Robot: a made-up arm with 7 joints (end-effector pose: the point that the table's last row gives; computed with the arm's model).
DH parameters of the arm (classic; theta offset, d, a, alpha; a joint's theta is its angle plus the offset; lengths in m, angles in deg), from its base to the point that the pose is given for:
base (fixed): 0 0.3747 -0.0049 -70
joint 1: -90 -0.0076 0.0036 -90
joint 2: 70 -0.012 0.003 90
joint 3: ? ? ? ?
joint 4: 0 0.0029 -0.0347 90
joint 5: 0 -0.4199 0.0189 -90
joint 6: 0 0.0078 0.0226 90
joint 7: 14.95 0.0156 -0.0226 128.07
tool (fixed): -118.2 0.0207 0 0
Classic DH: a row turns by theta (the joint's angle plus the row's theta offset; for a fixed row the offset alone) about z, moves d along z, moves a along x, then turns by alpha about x.
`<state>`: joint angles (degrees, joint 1 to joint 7).
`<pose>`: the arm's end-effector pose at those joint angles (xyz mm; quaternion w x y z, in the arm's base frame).
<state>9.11 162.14 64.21 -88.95 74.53 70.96 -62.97</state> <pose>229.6 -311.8 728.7 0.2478 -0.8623 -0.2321 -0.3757</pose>
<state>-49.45 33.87 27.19 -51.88 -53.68 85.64 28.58</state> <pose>557.4 254.7 405.6 0.3431 0.0915 0.8674 0.3487</pose>
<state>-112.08 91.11 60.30 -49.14 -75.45 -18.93 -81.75</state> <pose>-182.3 488.5 668.8 0.2028 -0.1080 -0.6558 -0.7191</pose>
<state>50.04 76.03 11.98 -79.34 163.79 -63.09 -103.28</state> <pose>156.9 444.4 100.9 0.1983 0.2868 0.8105 0.4706</pose>
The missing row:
joint 3: 90 -0.2179 0.0397 -90
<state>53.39 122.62 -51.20 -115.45 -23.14 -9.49 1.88</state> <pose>-120.9 245.5 57.0 0.1235 -0.7997 -0.1147 0.5762</pose>
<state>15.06 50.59 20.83 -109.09 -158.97 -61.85 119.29</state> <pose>346.6 234.1 283.0 0.0113 0.8206 0.5713 0.0114</pose>
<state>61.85 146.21 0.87 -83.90 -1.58 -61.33 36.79</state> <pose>328.5 308.3 164.4 0.0491 0.8243 0.1601 -0.5407</pose>
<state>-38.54 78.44 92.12 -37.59 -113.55 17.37 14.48</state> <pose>52.9 611.4 514.2 0.0550 0.1882 0.7697 0.6075</pose>
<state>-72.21 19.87 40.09 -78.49 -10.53 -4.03 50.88</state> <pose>377.3 160.1 690.0 0.9744 0.1003 -0.1583 0.1246</pose>
